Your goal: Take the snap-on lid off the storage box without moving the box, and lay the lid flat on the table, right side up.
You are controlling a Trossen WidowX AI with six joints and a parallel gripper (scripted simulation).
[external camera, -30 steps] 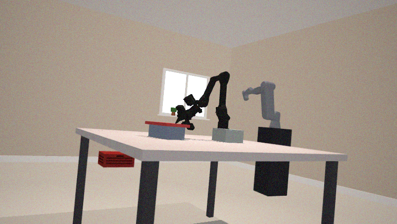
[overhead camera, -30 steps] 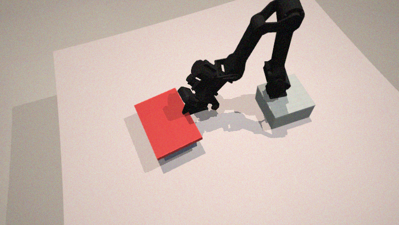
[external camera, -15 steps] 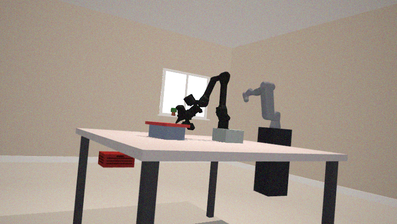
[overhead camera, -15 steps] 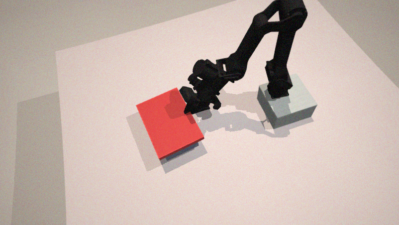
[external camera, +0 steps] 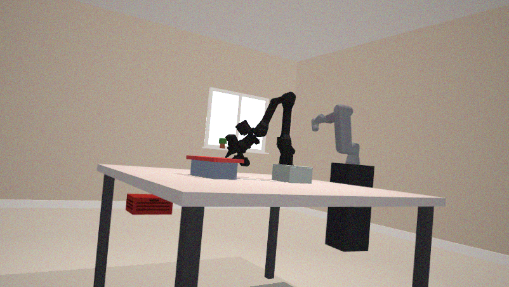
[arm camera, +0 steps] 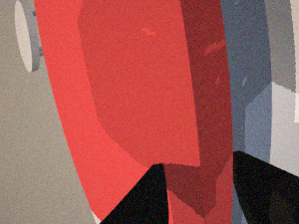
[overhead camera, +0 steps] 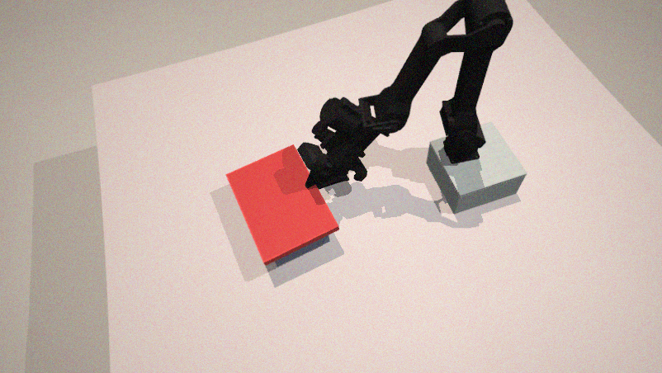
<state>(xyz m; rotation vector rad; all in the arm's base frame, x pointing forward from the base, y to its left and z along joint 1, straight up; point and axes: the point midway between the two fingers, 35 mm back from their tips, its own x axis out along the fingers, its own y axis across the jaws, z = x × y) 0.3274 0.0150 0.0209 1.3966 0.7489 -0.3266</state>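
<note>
My gripper tip is now 7 cm short of the red lid and 2 cm to the right of it. The rest, counted from my gripper tip: blue-grey storage box 7 cm ahead, 4 cm below, 2 cm to the left.
</note>
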